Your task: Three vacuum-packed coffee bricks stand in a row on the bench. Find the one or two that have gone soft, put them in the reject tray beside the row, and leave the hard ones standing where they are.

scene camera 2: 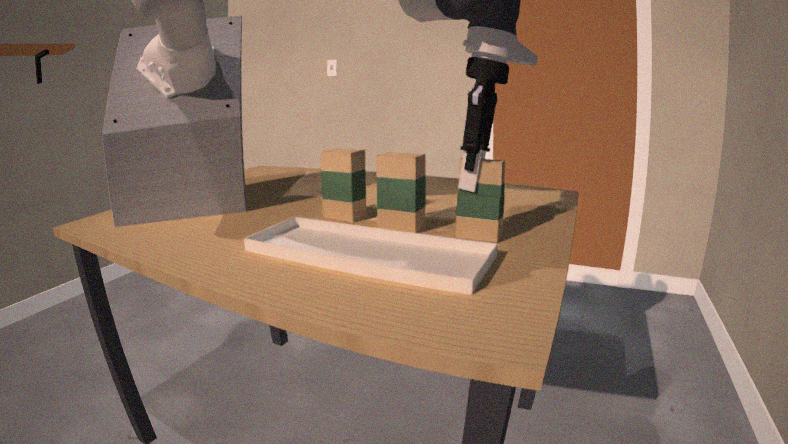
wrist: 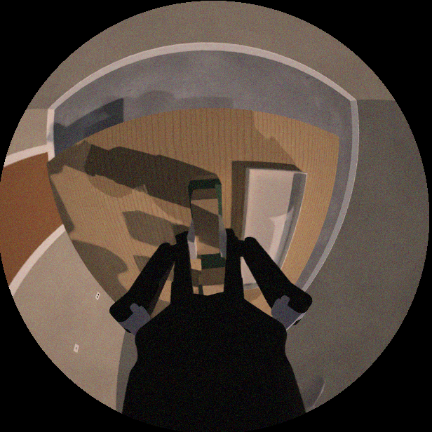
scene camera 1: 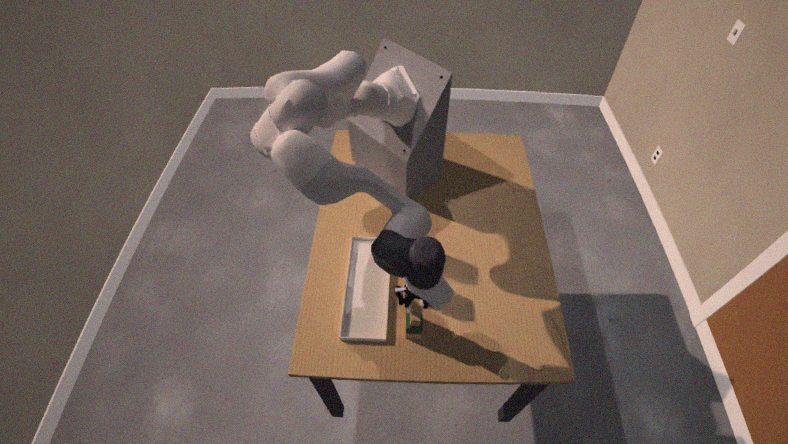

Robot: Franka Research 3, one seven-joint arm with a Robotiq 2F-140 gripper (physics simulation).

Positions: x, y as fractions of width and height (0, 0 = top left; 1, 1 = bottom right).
A white reject tray shows in scene camera 2 (0.57, 0.60), in the wrist view (0.63, 0.46) and in scene camera 1 (0.46, 0.69).
